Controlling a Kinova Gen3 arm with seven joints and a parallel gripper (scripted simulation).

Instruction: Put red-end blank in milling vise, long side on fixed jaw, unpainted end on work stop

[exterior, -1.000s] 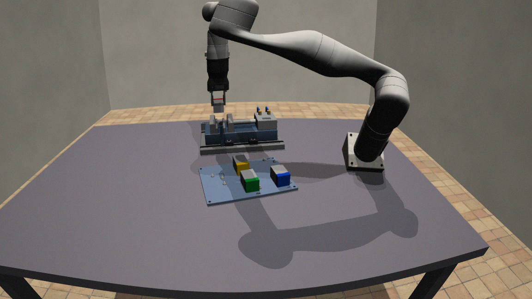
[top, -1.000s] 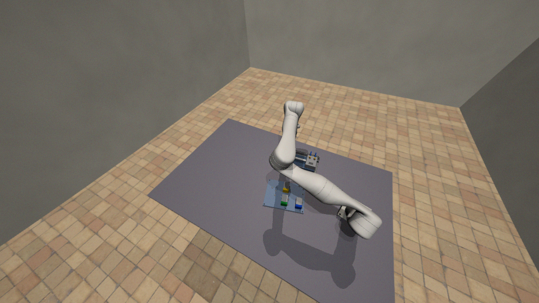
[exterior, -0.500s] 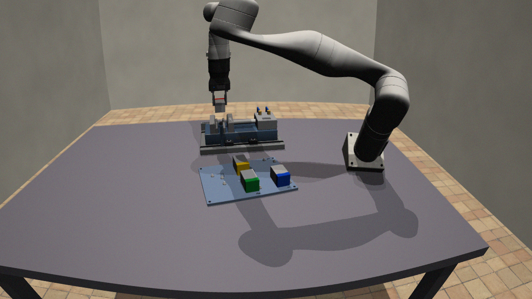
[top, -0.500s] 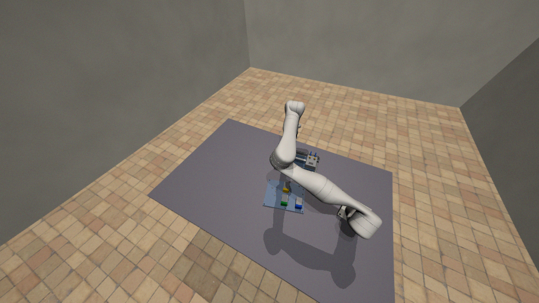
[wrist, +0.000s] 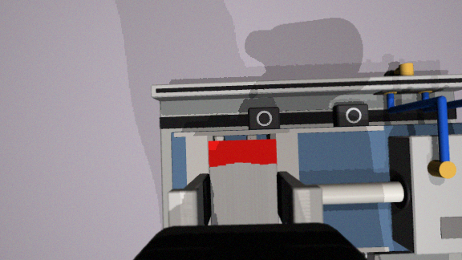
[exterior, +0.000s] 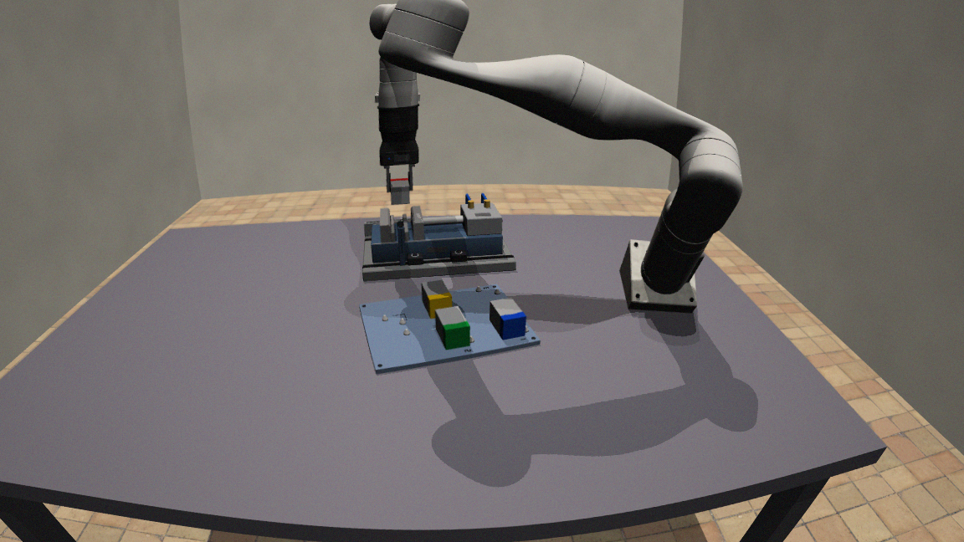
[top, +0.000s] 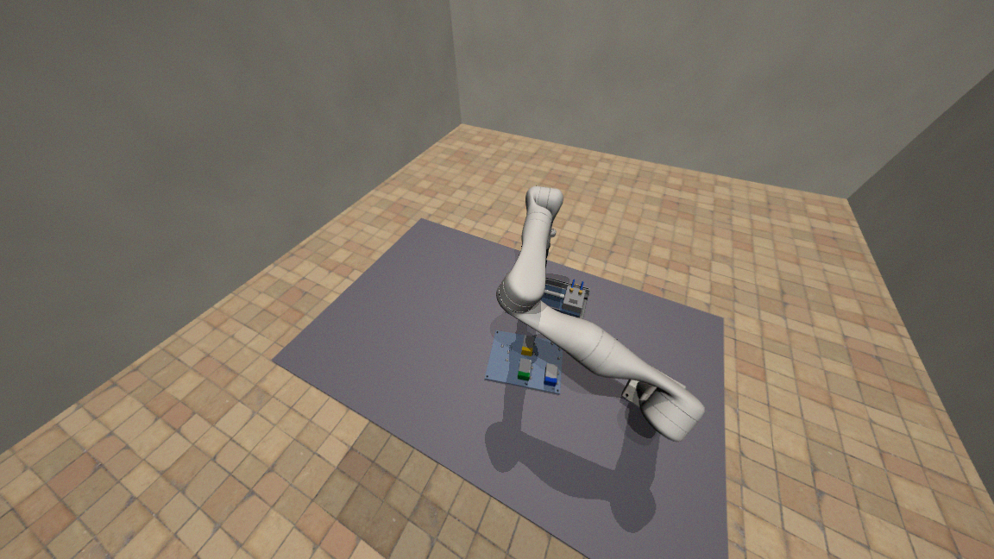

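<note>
Now: the fixed jaw 80 mm below my hand, 30 mm ahead of it and 20 mm to the left of it. Round my hand: work stop: 70 mm below, 60 mm to the left; sliding jaw: 80 mm below, 30 mm behind, 10 mm to the left; red-ended blank: 20 mm below.
</note>
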